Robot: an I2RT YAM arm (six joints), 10 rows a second.
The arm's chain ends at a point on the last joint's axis. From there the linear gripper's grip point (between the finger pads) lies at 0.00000 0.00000 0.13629 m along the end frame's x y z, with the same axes.
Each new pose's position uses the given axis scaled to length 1; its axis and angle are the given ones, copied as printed.
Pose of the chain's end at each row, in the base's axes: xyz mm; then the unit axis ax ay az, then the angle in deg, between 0 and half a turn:
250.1 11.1 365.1 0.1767 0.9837 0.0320 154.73
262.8 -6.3 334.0 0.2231 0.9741 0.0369 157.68
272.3 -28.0 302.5 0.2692 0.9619 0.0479 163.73
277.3 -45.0 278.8 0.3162 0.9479 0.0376 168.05
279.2 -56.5 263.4 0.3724 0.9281 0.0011 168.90
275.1 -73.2 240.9 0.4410 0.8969 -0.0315 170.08
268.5 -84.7 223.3 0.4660 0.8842 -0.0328 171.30
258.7 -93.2 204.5 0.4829 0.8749 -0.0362 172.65
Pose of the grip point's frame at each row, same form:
308.8 9.0 242.1 0.1767 0.9837 0.0320 154.73
315.4 -8.4 208.3 0.2231 0.9741 0.0369 157.68
312.5 -26.0 172.3 0.2692 0.9619 0.0479 163.73
307.3 -44.3 145.8 0.3162 0.9479 0.0376 168.05
303.7 -66.0 129.7 0.3724 0.9281 0.0011 168.90
292.4 -91.2 106.9 0.4410 0.8969 -0.0315 170.08
282.6 -102.2 88.9 0.4660 0.8842 -0.0328 171.30
269.2 -110.2 69.7 0.4829 0.8749 -0.0362 172.65

